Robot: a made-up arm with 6 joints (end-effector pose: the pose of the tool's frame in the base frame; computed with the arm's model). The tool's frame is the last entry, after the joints.
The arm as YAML. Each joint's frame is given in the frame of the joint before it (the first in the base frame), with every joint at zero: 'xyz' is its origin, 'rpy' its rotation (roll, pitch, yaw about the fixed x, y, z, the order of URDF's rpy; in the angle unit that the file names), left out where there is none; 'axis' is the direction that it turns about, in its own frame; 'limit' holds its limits. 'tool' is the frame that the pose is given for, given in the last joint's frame.
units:
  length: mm
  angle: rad
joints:
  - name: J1
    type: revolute
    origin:
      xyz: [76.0, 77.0, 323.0]
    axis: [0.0, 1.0, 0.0]
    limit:
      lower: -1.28
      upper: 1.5
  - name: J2
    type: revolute
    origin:
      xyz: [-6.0, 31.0, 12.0]
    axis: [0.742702, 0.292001, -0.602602]
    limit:
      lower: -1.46
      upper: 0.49
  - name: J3
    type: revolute
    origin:
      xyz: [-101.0, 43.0, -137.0]
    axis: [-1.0, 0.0, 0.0]
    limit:
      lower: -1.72
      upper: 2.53
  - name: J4
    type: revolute
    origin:
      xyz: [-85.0, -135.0, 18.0]
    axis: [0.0, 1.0, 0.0]
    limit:
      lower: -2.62
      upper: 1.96
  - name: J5
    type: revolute
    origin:
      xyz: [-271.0, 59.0, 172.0]
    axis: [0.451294, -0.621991, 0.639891]
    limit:
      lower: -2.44
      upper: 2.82
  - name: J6
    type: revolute
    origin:
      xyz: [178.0, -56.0, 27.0]
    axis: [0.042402, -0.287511, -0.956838]
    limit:
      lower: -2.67
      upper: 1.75
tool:
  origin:
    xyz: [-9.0, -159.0, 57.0]
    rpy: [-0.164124, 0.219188, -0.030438]
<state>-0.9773 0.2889 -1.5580 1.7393 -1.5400 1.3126</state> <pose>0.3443 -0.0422 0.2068 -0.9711 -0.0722 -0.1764</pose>
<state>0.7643 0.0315 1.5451 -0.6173 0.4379 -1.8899</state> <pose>-0.2290 0.4430 0.4775 1.1649 -1.1713 -2.3041</pose>
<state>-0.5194 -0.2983 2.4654 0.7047 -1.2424 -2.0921</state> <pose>-0.1251 0.4077 0.0853 -0.2078 1.0060 -1.6450</pose>
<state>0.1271 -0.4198 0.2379 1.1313 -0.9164 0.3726</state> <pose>0.0834 0.0458 0.6372 -1.6880 1.3331 -0.8511</pose>
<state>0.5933 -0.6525 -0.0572 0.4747 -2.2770 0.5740</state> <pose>0.0555 0.0129 0.7290 -2.7336 0.7453 -1.2903</pose>
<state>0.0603 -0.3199 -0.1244 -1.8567 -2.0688 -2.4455</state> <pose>-0.0145 -0.2936 -0.0670 -0.1017 0.1731 1.2409</pose>
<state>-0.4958 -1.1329 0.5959 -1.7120 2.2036 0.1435</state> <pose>-0.1573 -0.4283 0.2287 0.6425 0.1537 -1.9938</pose>
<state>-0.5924 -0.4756 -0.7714 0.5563 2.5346 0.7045</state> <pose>-0.0526 -0.1904 0.3862 1.8160 -0.8304 1.4752</pose>
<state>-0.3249 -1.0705 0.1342 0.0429 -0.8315 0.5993</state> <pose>-0.3505 -0.1303 0.4568 -1.1109 -0.7602 -0.9771</pose>
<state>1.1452 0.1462 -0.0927 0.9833 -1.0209 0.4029</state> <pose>0.2258 -0.1717 0.4880 -1.4101 2.6475 0.0886</pose>
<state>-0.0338 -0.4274 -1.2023 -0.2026 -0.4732 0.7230</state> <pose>-0.2731 -0.3362 0.1005 0.5131 0.4881 -0.6107</pose>
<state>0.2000 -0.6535 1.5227 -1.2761 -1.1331 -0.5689</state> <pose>-0.3579 -0.0080 0.6103 -1.9765 -0.8030 0.1539</pose>
